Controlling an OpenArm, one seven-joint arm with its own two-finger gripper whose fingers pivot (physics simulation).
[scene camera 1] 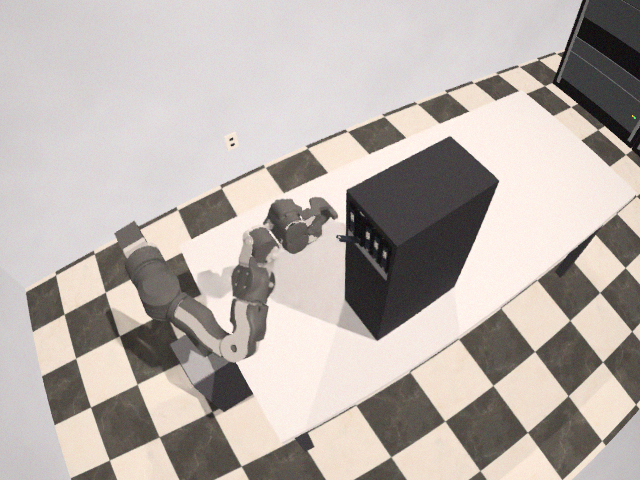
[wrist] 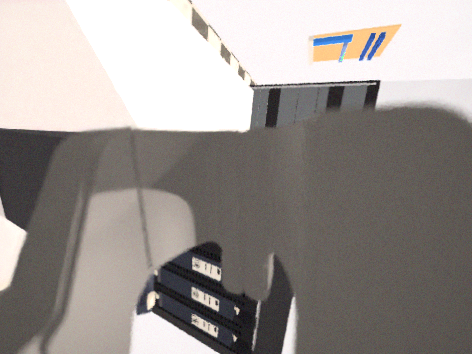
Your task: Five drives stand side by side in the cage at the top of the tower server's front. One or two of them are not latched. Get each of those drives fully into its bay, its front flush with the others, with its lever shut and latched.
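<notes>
The black tower server (scene camera 1: 429, 191) stands on the table with its drive cage facing the arm. Drives with pale labels (scene camera 1: 376, 244) (wrist: 205, 297) sit side by side in the cage. One dark blue lever (scene camera 1: 347, 238) (wrist: 145, 298) sticks out from the cage front, near the second position from the far end in the scene view. Whether its drive stands proud I cannot tell. My gripper (scene camera 1: 334, 215) (wrist: 252, 209) is shut and empty, in front of the cage's far upper part, a little above the lever and apart from it. The gripper hides part of the drives in the wrist view.
The white table (scene camera 1: 330, 361) carries the server. The arm's upper links (scene camera 1: 248, 320) bend over the table's near left end. A dark rack cabinet (scene camera 1: 599, 77) (wrist: 305, 105) stands beyond the table's far end. An orange and blue sign (wrist: 330, 49) is on the wall.
</notes>
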